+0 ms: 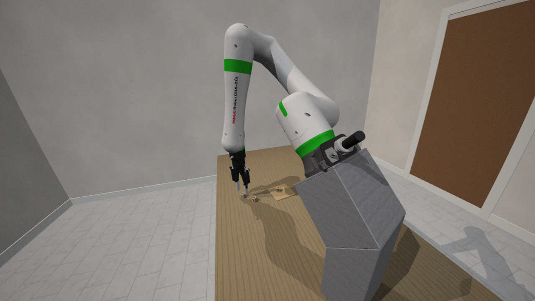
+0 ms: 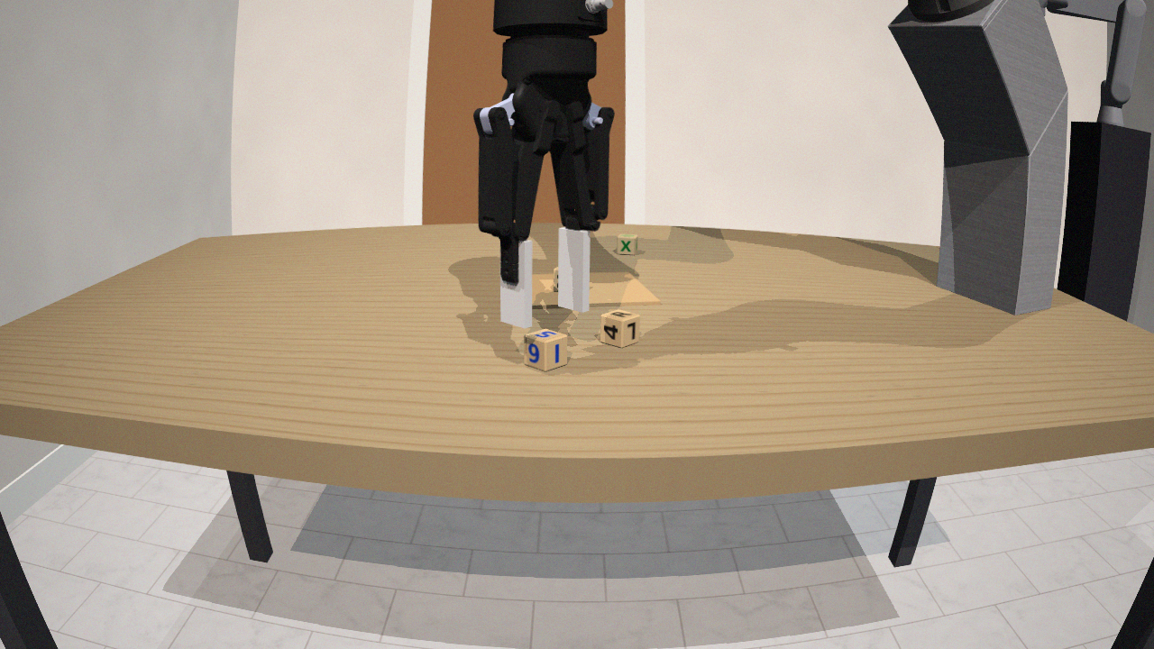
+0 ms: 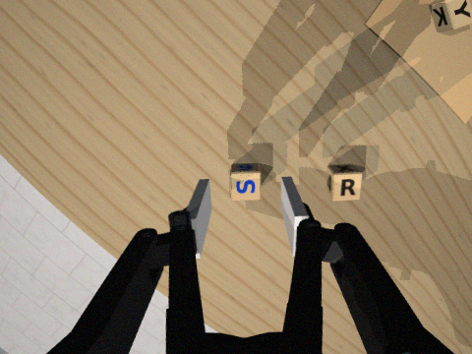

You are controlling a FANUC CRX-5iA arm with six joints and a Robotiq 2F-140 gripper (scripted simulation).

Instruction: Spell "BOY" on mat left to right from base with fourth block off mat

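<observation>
Now: hand 60 mm above the block. Also, from my hand: tan mat (250 mm to the right, 70 mm below, 20 mm ahead).
</observation>
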